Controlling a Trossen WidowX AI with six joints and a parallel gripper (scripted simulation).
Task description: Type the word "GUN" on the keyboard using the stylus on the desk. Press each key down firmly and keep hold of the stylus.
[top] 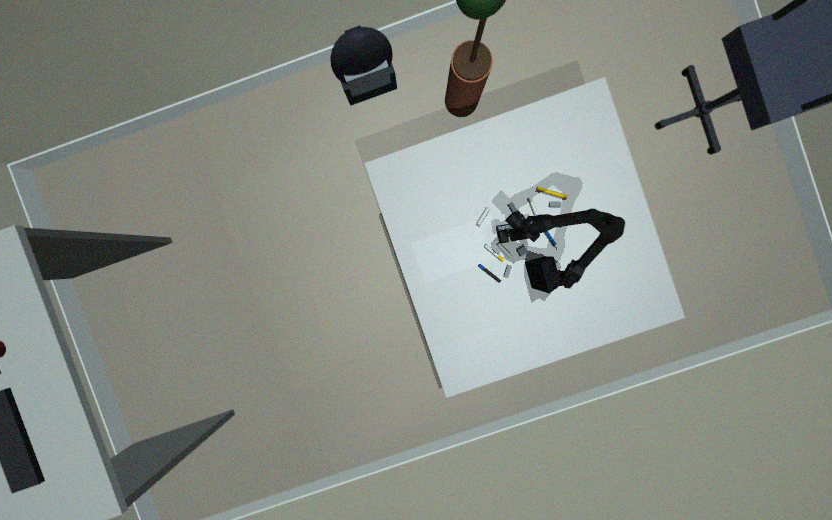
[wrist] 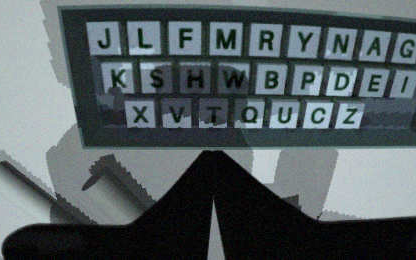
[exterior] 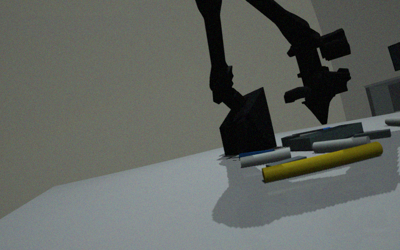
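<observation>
The blue stylus lies 210 mm to the right of my gripper tip, 90 mm behind it and 30 mm below it. Also, from my gripper tip: grey block (130 mm ahead, 50 mm to the right, 30 mm below); blue-black pen (170 mm to the left, 140 mm behind, 30 mm below); yellow-tipped pen (100 mm to the left, 80 mm behind, 30 mm below).
</observation>
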